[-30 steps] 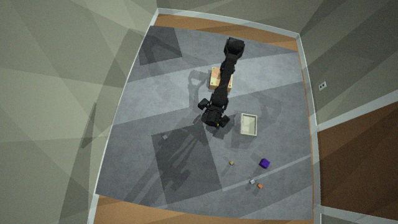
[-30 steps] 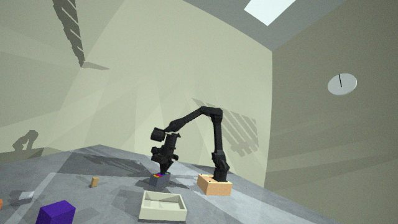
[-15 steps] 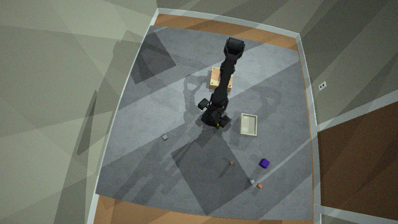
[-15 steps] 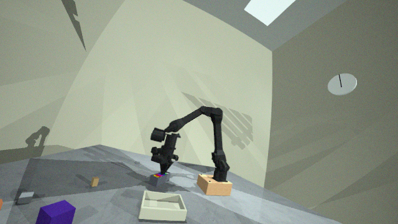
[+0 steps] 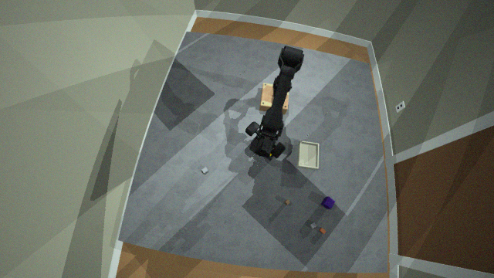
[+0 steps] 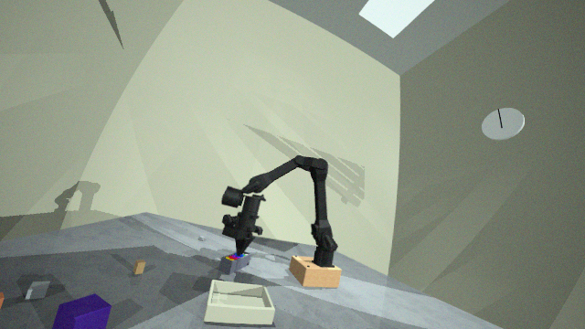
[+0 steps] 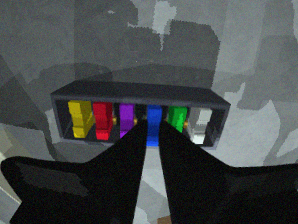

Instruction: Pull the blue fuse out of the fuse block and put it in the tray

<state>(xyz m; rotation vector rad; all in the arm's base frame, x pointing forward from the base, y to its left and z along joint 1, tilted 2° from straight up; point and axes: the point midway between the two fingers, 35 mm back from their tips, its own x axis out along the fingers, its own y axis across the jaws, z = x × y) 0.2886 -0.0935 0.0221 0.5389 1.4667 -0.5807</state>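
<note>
Right now the cream tray is 40 mm ahead of my gripper tip, 230 mm to the left of it and 40 mm below it. The rest, counted from my gripper tip: blue fuse: 10 mm below; then tan cube: 260 mm ahead, 110 mm to the left, 30 mm below; then purple cube: 270 mm ahead, 310 mm to the left, 20 mm below.
</note>
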